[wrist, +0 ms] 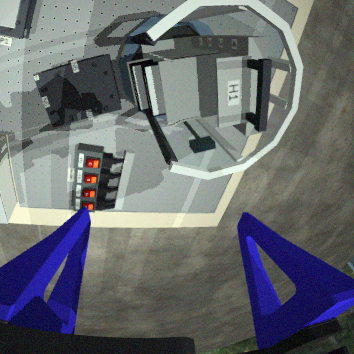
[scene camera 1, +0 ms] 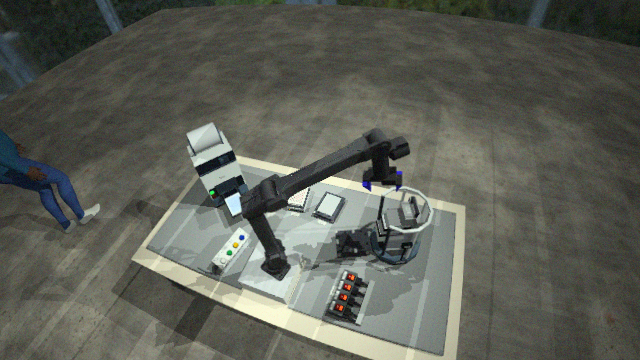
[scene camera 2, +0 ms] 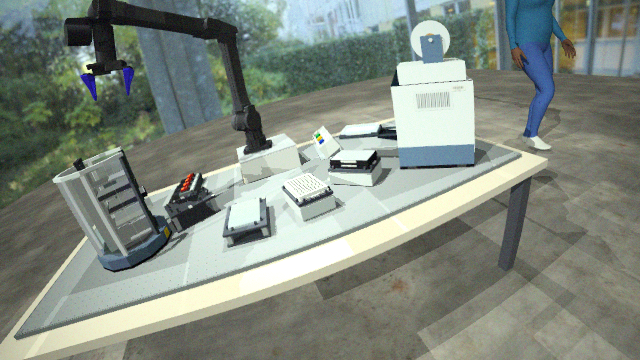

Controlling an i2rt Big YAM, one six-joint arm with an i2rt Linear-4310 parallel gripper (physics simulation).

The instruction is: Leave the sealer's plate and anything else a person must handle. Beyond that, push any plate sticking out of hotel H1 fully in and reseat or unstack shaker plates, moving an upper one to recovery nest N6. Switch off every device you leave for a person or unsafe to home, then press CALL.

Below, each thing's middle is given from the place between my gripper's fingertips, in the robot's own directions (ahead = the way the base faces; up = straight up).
I see my gripper 29 cm above the plate hotel (scene camera 2: 101, 192), 9 cm to the left of it and 7 cm short of it. Round my hand: nest floor (wrist: 70, 92) (39 cm below, 10 cm to the left, 5 cm behind).
